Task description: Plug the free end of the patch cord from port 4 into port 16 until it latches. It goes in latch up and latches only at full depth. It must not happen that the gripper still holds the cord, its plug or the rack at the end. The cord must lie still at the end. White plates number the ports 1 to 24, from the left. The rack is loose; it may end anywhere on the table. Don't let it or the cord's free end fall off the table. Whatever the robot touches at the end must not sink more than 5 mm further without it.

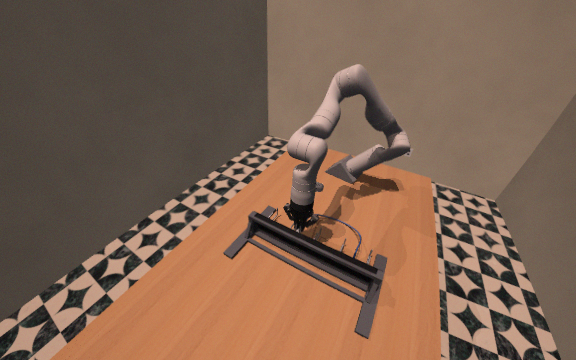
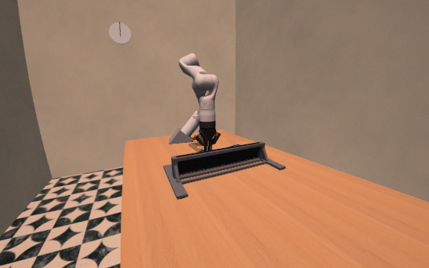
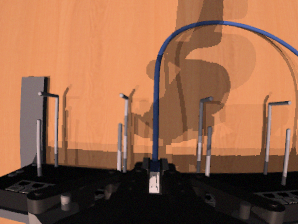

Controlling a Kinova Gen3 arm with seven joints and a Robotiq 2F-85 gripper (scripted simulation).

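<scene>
My hand is 1 cm short of the patch cord plug and 1 cm above it.
</scene>
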